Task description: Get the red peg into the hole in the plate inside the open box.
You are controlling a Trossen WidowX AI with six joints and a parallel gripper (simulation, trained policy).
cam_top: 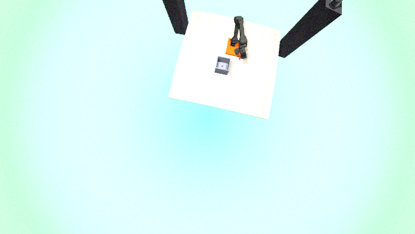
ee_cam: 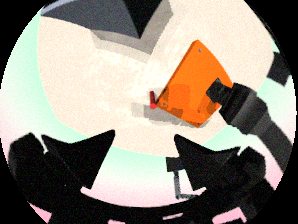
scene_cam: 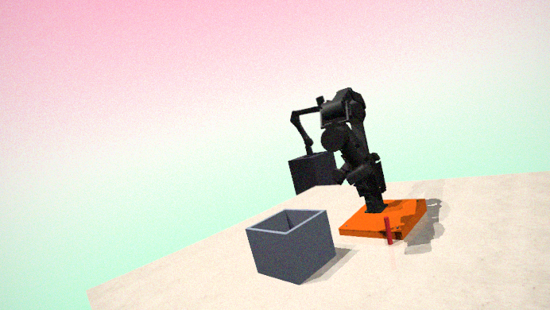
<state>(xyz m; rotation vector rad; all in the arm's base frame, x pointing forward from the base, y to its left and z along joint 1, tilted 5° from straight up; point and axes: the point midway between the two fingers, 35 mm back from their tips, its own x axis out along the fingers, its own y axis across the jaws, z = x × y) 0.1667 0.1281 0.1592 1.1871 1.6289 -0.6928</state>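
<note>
Now: the red peg 10 mm behind my gripper tip, 10 mm to the right of it and 110 mm below it.
</note>
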